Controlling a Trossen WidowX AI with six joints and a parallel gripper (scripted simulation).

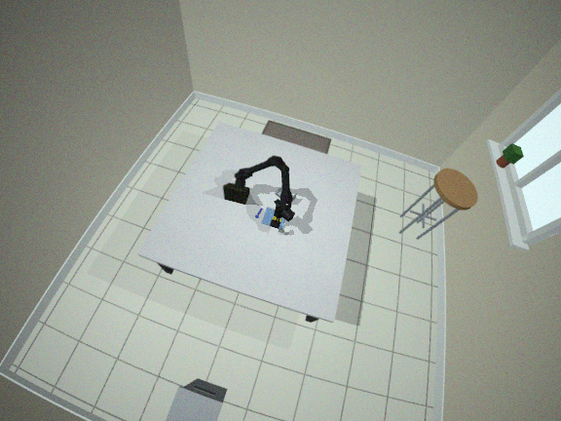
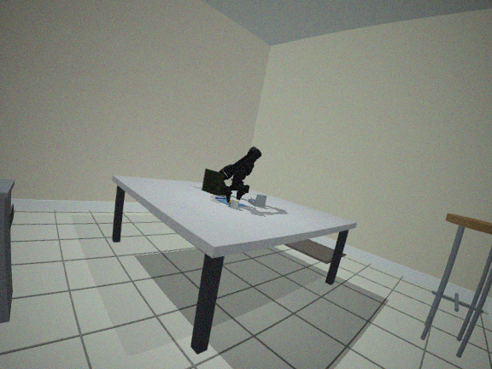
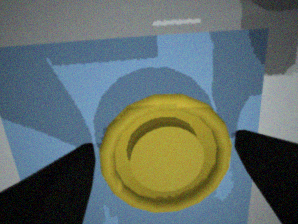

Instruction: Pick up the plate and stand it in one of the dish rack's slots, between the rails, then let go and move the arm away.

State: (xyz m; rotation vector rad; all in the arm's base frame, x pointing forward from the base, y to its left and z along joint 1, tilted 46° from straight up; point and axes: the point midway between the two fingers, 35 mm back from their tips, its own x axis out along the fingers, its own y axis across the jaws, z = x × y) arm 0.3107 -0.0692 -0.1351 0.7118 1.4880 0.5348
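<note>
Now: gripper tip 2 cm short of the grey dish rack, 22 cm to the right of it and 1 cm below it. From my gripper tip the other things lie so: blue spoon 14 cm behind, 2 cm to the left, 1 cm below; white cup 8 cm ahead, 7 cm to the right, 1 cm above; yellow plate 1 cm above.
</note>
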